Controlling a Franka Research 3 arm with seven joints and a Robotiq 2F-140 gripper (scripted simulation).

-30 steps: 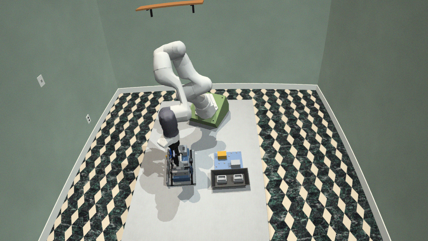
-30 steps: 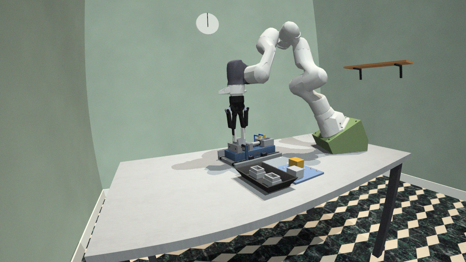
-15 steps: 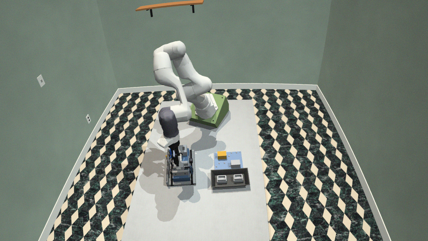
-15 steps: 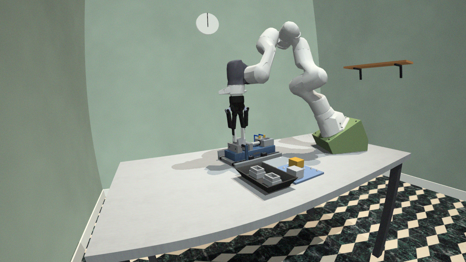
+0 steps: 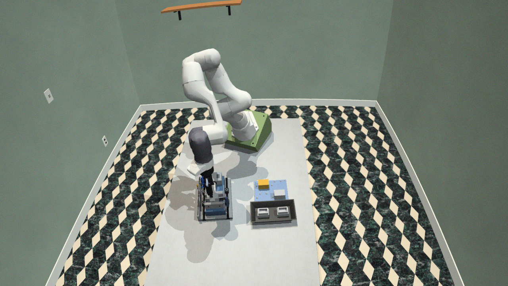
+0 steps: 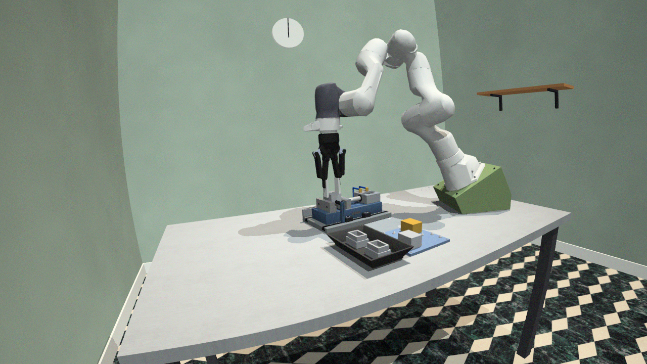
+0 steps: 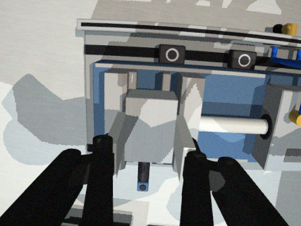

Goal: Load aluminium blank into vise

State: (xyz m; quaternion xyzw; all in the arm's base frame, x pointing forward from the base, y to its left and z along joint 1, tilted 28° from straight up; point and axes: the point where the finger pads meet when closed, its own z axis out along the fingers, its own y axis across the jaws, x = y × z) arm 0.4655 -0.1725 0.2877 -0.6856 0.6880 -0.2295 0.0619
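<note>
Right now my hand is 40 mm above the aluminium blank. Round my hand: hose block (160 mm behind, 60 mm below, 10 mm to the left); then white rod (90 mm behind, 60 mm below, 10 mm to the left); then vise (100 mm below, 70 mm behind, 10 mm to the left).
</note>
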